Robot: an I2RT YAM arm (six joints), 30 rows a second.
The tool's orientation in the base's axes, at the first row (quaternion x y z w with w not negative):
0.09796 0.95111 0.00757 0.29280
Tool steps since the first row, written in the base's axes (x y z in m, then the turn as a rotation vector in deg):
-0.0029 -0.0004 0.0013 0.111 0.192 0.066
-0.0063 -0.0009 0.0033 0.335 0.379 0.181
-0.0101 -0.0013 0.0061 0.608 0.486 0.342
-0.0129 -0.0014 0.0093 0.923 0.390 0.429
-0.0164 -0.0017 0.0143 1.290 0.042 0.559
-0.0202 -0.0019 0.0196 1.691 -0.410 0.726
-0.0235 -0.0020 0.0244 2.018 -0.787 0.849
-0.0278 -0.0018 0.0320 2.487 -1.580 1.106
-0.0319 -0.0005 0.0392 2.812 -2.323 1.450
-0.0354 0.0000 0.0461 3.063 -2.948 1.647
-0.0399 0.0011 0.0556 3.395 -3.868 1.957
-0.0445 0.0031 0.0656 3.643 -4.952 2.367
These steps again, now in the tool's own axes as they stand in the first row. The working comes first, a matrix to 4 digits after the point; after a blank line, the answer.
The tool's axes in the first row as the columns of a matrix, in the base's axes (used below as rounded here):
-0.8093 0.1819 0.5585
0.1908 0.9807 -0.0430
-0.5555 0.0718 -0.8284

0.0015 -0.0008 -0.0027 -0.090 0.213 -0.001
0.0031 -0.0018 -0.0062 -0.299 0.446 0.021
0.0045 -0.0027 -0.0106 -0.589 0.612 0.035
0.0050 -0.0031 -0.0148 -0.911 0.581 0.143
0.0050 -0.0036 -0.0209 -1.347 0.316 0.256
0.0051 -0.0041 -0.0274 -1.850 -0.042 0.361
0.0051 -0.0045 -0.0333 -2.255 -0.344 0.458
0.0044 -0.0045 -0.0420 -2.929 -1.018 0.541
0.0039 -0.0035 -0.0503 -3.524 -1.663 0.469
0.0030 -0.0031 -0.0580 -3.956 -2.216 0.473
0.0016 -0.0022 -0.0684 -4.573 -3.035 0.441
0.0002 -0.0003 -0.0793 -5.208 -4.024 0.287

